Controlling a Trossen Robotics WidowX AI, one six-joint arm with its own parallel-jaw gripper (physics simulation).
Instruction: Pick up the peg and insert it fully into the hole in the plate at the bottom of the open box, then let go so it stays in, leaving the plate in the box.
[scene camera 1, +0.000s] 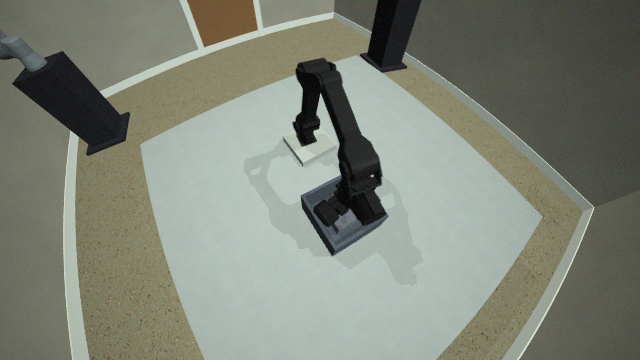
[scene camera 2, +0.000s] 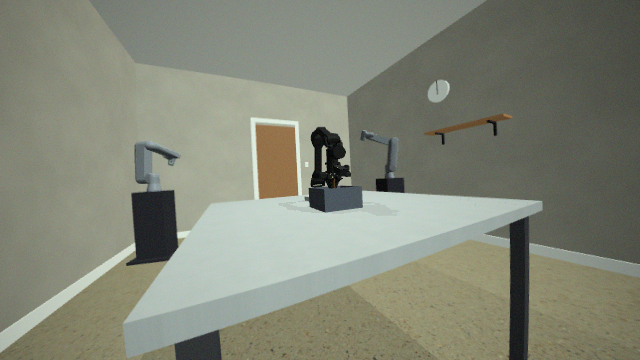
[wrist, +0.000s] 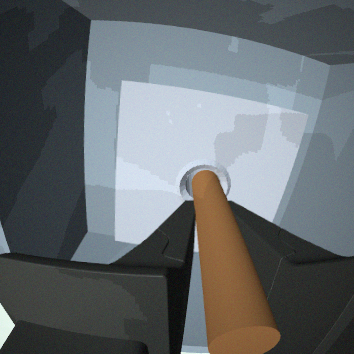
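An orange-brown peg is held between the fingers of my gripper, which is shut on it. In the wrist view the peg's far end overlaps the round hole in the pale square plate; whether the tip is inside the hole or just above it I cannot tell. The plate lies on the bottom of the open blue-grey box. In scene camera 1 the gripper reaches down into the box, and its fingertips are hidden there.
The box stands on a pale table. The arm's white base plate is behind the box. The box walls rise around the gripper, the dark left wall close in the wrist view. Grey arms on dark pedestals stand beyond the table.
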